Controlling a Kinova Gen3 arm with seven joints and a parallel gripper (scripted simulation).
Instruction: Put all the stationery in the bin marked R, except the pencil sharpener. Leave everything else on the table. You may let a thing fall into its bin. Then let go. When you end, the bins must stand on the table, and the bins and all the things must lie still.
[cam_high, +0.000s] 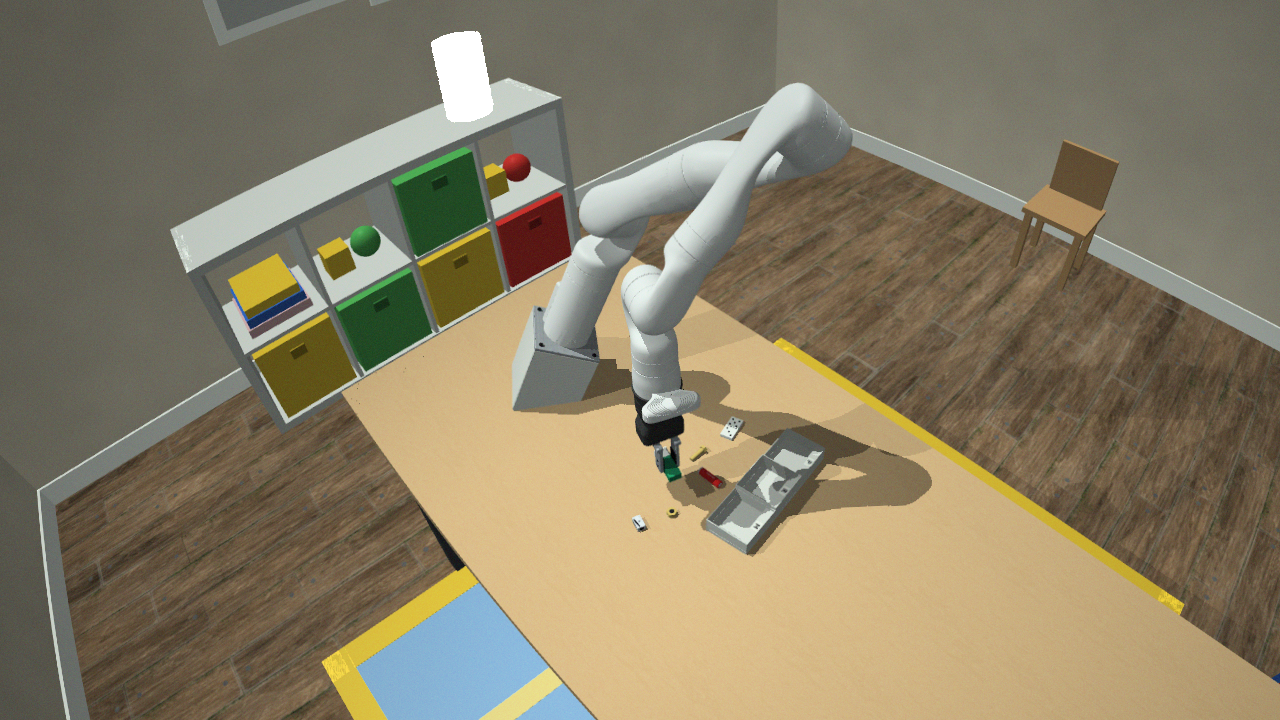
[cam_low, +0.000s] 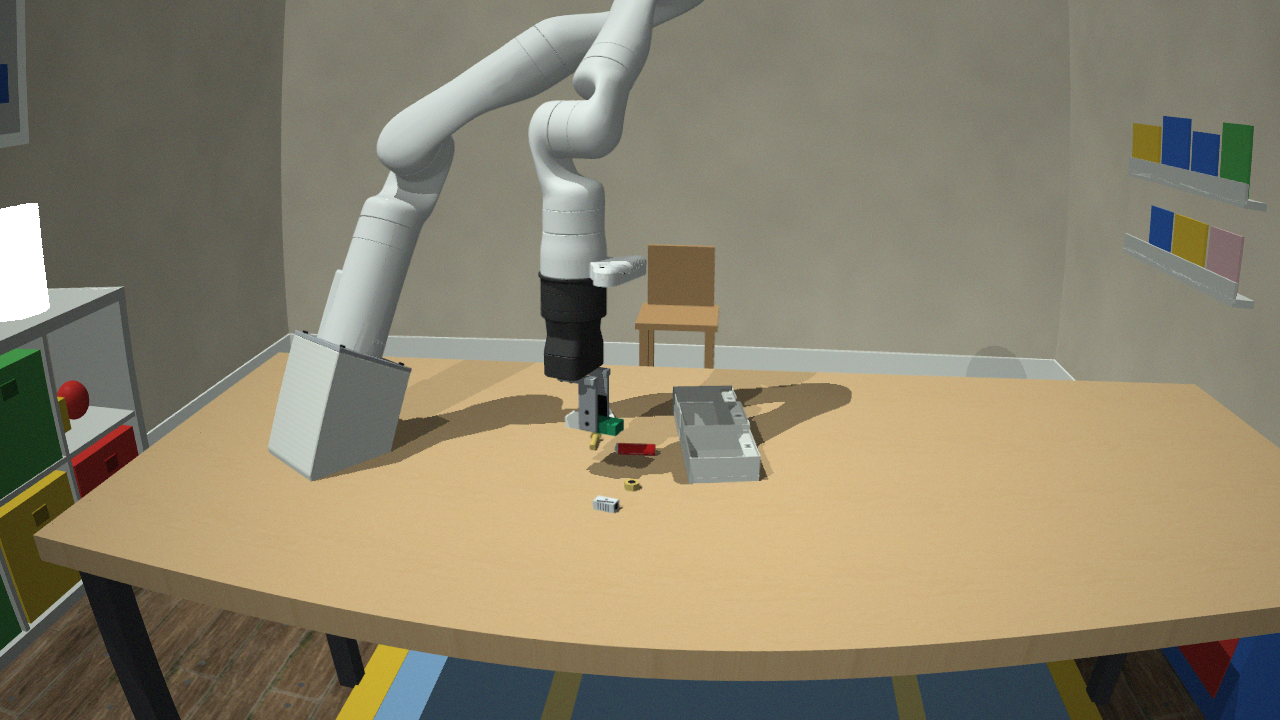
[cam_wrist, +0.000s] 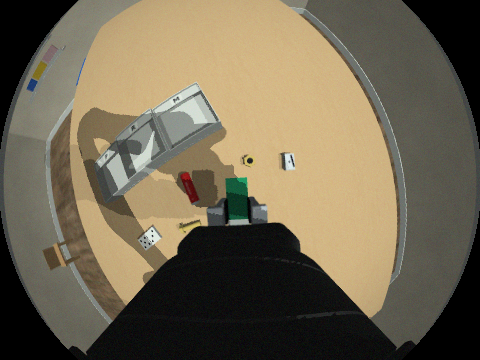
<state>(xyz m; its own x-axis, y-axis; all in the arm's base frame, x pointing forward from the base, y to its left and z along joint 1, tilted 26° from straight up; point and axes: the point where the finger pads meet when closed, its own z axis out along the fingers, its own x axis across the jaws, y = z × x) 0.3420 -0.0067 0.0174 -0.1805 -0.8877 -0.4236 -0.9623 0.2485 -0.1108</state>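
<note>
Right now my hand is 1 cm past the green eraser and 1 cm above it. Also, from my hand: brass nut (5 cm ahead, 3 cm to the right, 7 cm below); then brass bolt (3 cm behind, 9 cm to the left, 7 cm below); then red cylinder (3 cm ahead, 7 cm to the left, 7 cm below).
</note>
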